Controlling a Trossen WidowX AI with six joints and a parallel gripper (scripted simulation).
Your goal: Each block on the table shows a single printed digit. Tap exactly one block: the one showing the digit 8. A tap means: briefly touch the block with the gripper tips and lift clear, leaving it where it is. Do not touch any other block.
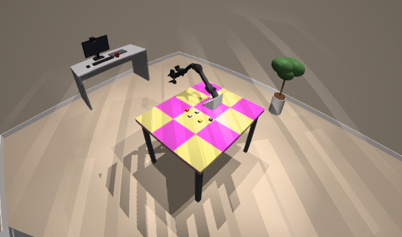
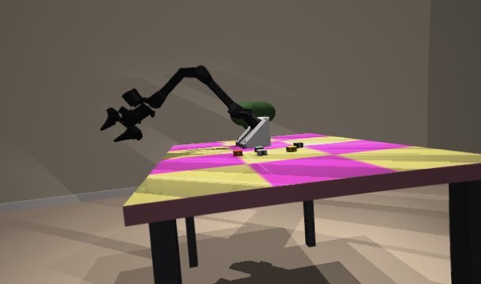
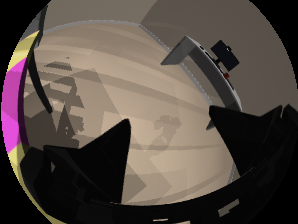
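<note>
My gripper tip is now 90 mm short of the black block, 800 mm to the right of it and 100 mm above it. Round my gripper tip: red-orange block 160 mm ahead, 520 mm to the left, 100 mm below; then grey block 110 mm ahead, 620 mm to the left, 100 mm below; then orange-yellow block 180 mm ahead, 740 mm to the left, 100 mm below.
</note>
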